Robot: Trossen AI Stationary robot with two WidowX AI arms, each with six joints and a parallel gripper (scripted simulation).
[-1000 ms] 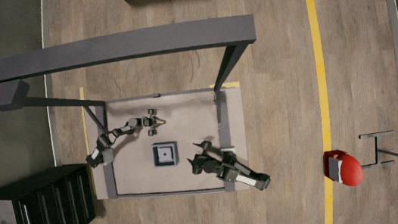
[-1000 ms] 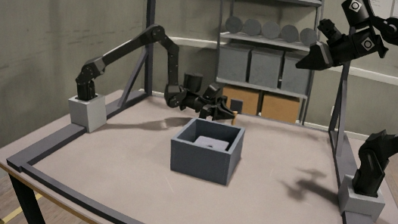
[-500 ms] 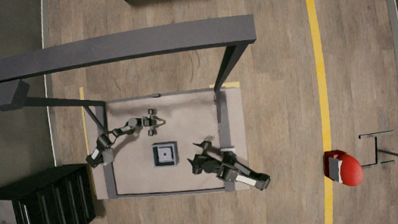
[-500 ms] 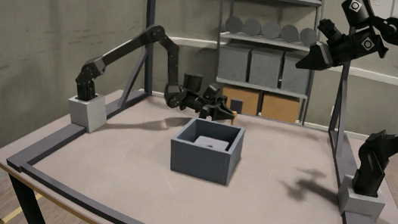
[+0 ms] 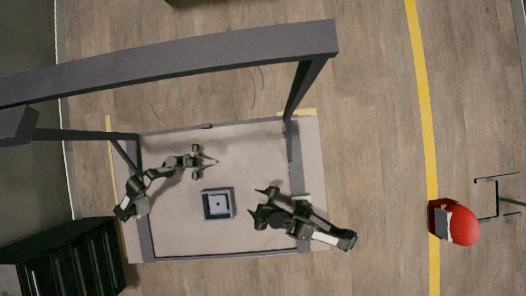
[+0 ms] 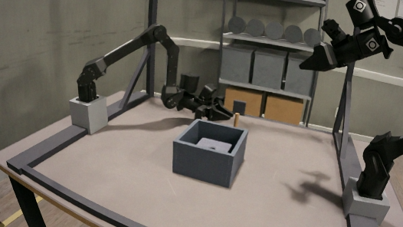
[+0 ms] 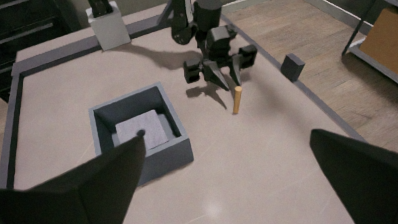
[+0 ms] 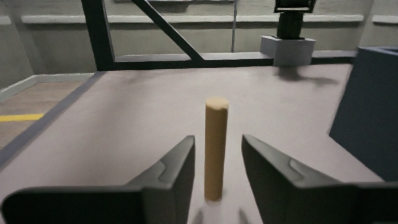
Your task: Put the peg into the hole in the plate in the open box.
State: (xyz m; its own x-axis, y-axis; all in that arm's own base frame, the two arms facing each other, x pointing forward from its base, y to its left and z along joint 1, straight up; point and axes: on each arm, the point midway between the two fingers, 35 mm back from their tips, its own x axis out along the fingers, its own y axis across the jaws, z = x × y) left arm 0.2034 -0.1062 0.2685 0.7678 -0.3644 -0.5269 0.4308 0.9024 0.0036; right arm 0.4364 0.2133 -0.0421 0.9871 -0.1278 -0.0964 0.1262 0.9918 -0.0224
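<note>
Right now the tan peg is 50 mm to the left of my right hand and 30 mm below it. From my right hand the other things lie so: grey box: 230 mm ahead, 60 mm to the left, 40 mm below.
</note>
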